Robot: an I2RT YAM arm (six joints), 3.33 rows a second.
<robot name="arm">
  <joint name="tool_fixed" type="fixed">
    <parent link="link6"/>
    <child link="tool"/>
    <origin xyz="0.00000 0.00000 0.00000" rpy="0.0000 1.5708 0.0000"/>
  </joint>
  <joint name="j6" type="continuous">
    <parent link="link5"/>
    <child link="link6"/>
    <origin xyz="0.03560 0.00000 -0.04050" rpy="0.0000 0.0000 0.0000"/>
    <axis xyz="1 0 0"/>
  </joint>
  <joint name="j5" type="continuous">
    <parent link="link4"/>
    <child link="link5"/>
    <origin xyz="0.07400 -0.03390 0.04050" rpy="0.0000 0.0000 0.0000"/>
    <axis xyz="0 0 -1"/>
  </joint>
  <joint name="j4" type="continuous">
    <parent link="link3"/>
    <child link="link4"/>
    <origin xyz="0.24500 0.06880 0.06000" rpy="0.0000 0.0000 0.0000"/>
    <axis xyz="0 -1 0"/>
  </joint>
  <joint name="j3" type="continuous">
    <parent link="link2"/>
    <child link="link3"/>
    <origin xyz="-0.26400 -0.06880 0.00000" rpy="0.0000 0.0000 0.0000"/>
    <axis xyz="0 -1 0"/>
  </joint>
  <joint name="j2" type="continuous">
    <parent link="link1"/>
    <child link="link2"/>
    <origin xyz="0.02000 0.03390 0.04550" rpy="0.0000 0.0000 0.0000"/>
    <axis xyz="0 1 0"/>
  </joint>
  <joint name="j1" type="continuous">
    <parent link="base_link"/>
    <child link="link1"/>
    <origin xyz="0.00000 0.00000 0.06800" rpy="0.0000 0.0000 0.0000"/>
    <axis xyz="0 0 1"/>
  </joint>
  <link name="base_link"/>
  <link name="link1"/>
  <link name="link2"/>
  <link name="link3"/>
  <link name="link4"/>
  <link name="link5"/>
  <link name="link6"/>
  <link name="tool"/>
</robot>
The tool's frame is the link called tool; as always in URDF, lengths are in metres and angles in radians. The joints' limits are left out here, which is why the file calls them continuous.
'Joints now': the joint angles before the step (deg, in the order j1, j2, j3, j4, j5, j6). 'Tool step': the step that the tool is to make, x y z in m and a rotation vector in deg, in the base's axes. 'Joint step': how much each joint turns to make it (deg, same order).
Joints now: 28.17, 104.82, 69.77, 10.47, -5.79, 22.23
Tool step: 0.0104, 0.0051, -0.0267, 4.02, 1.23, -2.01
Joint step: -0.04, 4.69, -0.92, 6.88, 0.12, 4.59
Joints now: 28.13, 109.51, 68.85, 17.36, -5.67, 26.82
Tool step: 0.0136, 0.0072, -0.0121, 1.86, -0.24, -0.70
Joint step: 0.00, 4.25, 2.43, 3.08, 0.05, 1.69
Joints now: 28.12, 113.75, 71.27, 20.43, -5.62, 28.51
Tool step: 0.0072, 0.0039, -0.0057, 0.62, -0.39, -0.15
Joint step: 0.01, 2.20, 1.51, 1.36, 0.01, 0.40
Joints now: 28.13, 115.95, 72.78, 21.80, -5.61, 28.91
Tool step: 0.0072, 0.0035, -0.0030, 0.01, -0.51, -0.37
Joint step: -0.01, 1.86, 1.88, 0.43, 0.42, -0.08
